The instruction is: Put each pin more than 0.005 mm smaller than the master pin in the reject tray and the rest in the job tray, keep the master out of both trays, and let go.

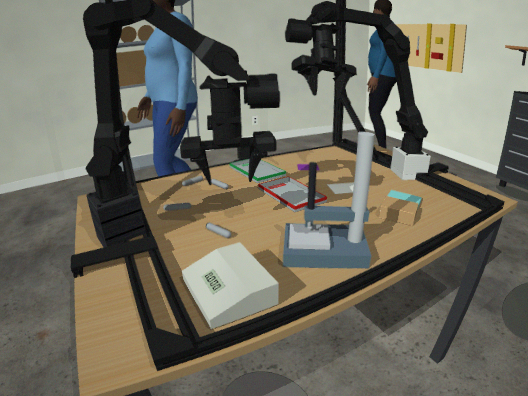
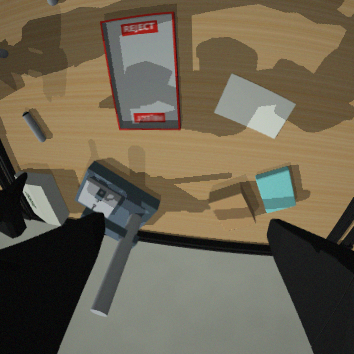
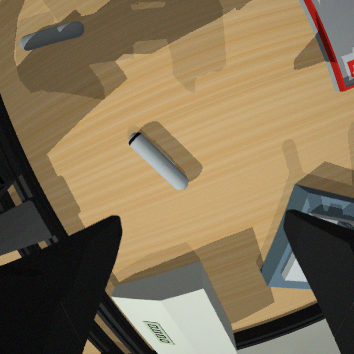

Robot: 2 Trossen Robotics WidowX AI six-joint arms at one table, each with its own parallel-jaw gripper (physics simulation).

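Frame: origin at the left arm's base, x ahead, y left, z up, level; centimetres.
Where they show: left gripper, fingertip midpoint: (image 1: 327,97) (image 2: 187,225); right gripper, fingertip midpoint: (image 1: 230,182) (image 2: 7,164) (image 3: 203,222); left arm's base at its link origin: (image 1: 411,151); right arm's base at its link origin: (image 1: 111,194).
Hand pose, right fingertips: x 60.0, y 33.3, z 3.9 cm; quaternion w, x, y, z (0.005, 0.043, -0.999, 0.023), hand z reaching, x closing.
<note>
Things, the pixels of their top centre, and the offset from my right fingertips. "*": a spot on its surface instead.
- red-rimmed reject tray at its top centre: (image 2: 141,76) (image 1: 291,190) dz -10.8, dx -15.9, dy -19.6 cm
- green-rimmed job tray at its top centre: (image 1: 256,166) dz -10.8, dx -7.1, dy -39.5 cm
- tall grey post at a spot on its surface: (image 1: 362,190) * dz +2.2, dx -24.7, dy +11.1 cm
- pale card at its top centre: (image 2: 254,107) (image 1: 348,187) dz -12.2, dx -33.8, dy -23.2 cm
- brown box at its top centre: (image 2: 232,213) (image 1: 400,204) dz -8.9, dx -41.9, dy -4.1 cm
- teal piece at its top centre: (image 2: 276,193) (image 1: 404,197) dz -10.8, dx -47.3, dy -11.9 cm
- purple object at its top centre: (image 1: 308,166) dz -11.9, dx -24.9, dy -41.6 cm
Four grey pins lie apart on the table: a near one (image 1: 218,230) (image 2: 34,127) (image 3: 159,162) with a black band at one end, one at the left (image 1: 178,206) (image 3: 52,36), and two farther back (image 1: 193,180) (image 1: 219,184). The red-rimmed reject tray (image 1: 293,206) (image 2: 178,85) (image 3: 327,44) and the green-rimmed job tray (image 1: 257,179) show no pins inside. The blue gauge stand (image 1: 325,257) (image 2: 147,192) and its readout box (image 1: 250,287) (image 2: 55,197) (image 3: 200,315) stand nearer. My left gripper (image 1: 327,92) (image 2: 187,225) is open, high up. My right gripper (image 1: 230,181) (image 3: 203,222) is open and empty, above the table.
A tall grey post (image 1: 362,190) (image 2: 117,267) rises from the gauge stand. A pale card (image 1: 341,188) (image 2: 250,100), a brown box (image 1: 397,212) (image 2: 232,202) with a teal piece (image 1: 405,196) (image 2: 276,190), and a purple object (image 1: 307,167) are on the table. Black rails border the table.
</note>
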